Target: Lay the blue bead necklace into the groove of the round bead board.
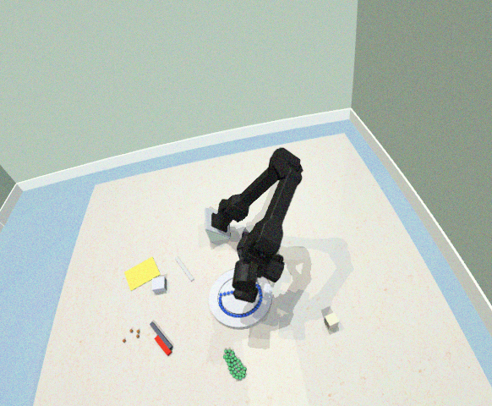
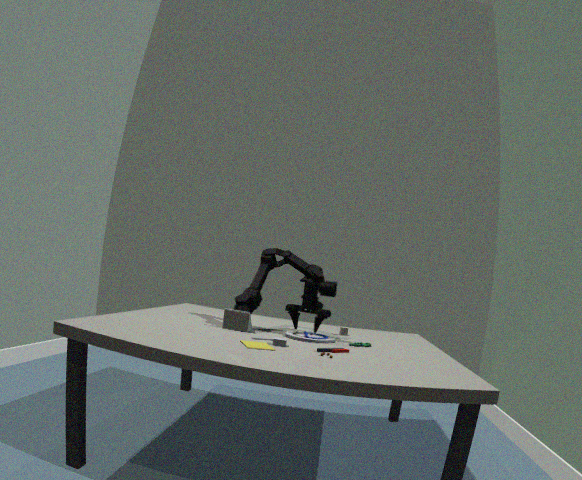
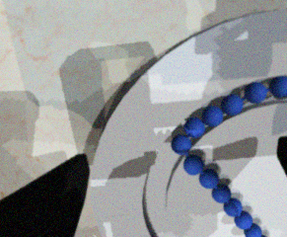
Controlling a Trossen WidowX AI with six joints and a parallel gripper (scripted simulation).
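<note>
Right now my gripper tip is 3 cm short of the round bead board, 6 cm to the left of it and 1 cm above it. From my gripper tip the other things lie so: white cube: 4 cm behind, 33 cm to the right, 1 cm below; cream cube: 15 cm ahead, 20 cm to the left; stick: 10 cm behind, 25 cm to the right, 2 cm below.
</note>
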